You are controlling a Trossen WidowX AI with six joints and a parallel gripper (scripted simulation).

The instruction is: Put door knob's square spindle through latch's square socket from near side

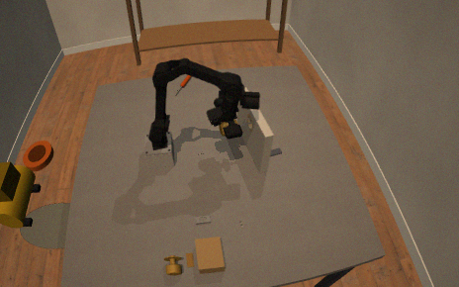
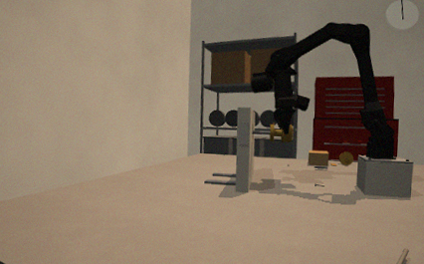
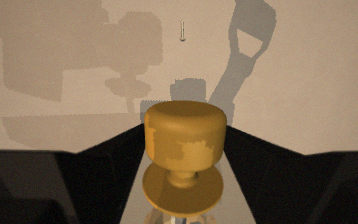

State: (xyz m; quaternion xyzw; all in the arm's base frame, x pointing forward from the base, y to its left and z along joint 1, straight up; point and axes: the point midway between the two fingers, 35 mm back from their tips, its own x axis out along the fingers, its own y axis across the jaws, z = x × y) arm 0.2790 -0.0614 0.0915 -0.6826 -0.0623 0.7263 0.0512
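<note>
Right now my hand is 12 cm short of the wood door panel, 1 cm to the right of it and 5 cm above it. From my hand the other things lie so: tan block: 20 cm behind, 46 cm to the right, 16 cm below; then orange-handled tool: 10 cm behind, 55 cm to the left, 17 cm below.
</note>
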